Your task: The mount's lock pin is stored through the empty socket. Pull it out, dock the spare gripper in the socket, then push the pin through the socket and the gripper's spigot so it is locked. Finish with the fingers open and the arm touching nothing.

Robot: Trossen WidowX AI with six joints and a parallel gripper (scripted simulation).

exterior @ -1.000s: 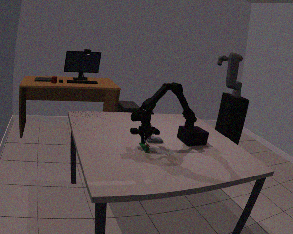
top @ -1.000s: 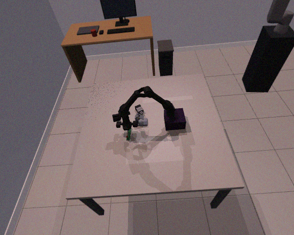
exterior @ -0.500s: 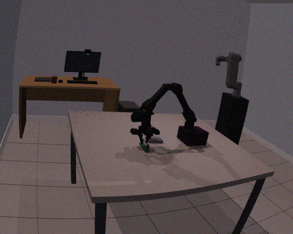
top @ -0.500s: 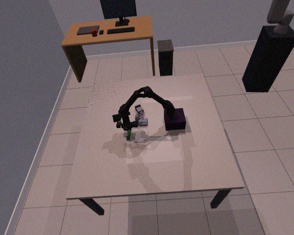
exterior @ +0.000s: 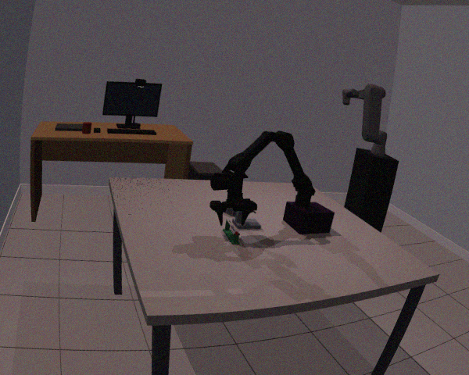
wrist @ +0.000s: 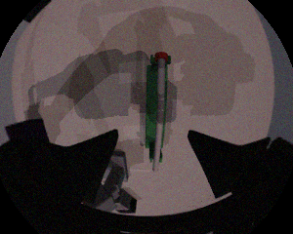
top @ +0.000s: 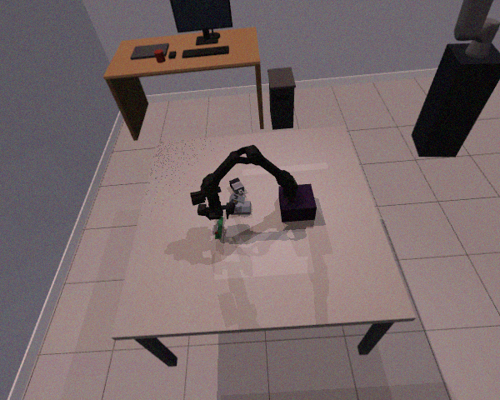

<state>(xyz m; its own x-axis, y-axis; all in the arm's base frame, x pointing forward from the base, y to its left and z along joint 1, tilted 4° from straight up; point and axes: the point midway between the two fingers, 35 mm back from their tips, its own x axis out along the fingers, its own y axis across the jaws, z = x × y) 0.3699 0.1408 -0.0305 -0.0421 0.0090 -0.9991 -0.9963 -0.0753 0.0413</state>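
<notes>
Now: the green bar 2 cm to the left of my gripper tip and 2 cm below it. Also, from my gripper tip: grey mount: 8 cm behind, 11 cm to the right, 1 cm above; spare gripper: 7 cm behind, 24 cm to the right, 2 cm below.
</notes>
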